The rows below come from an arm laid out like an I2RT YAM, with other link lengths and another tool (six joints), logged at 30 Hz.
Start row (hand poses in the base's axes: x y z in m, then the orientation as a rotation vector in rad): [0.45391 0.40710 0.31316 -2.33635 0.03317 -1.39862]
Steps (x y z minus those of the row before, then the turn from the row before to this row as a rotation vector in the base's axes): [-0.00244 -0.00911 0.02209 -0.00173 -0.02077 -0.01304]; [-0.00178 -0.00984 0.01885 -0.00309 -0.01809 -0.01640]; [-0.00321 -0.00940 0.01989 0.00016 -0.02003 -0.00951]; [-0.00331 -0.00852 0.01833 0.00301 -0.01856 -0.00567]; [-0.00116 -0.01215 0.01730 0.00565 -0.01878 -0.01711]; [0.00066 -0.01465 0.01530 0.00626 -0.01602 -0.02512]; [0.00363 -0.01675 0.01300 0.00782 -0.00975 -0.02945]
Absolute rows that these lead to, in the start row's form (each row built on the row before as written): [0.45147 0.39799 0.33525 -2.32677 0.04127 -1.42955]; [0.44969 0.38815 0.35410 -2.32088 0.05315 -1.45941]; [0.44648 0.37875 0.37399 -2.30860 0.05881 -1.48699]; [0.44317 0.37023 0.39232 -2.29379 0.06249 -1.50988]; [0.44201 0.35808 0.40962 -2.27992 0.08131 -1.53756]; [0.44267 0.34343 0.42492 -2.26968 0.11064 -1.56571]; [0.44630 0.32668 0.43792 -2.26402 0.14796 -1.58819]
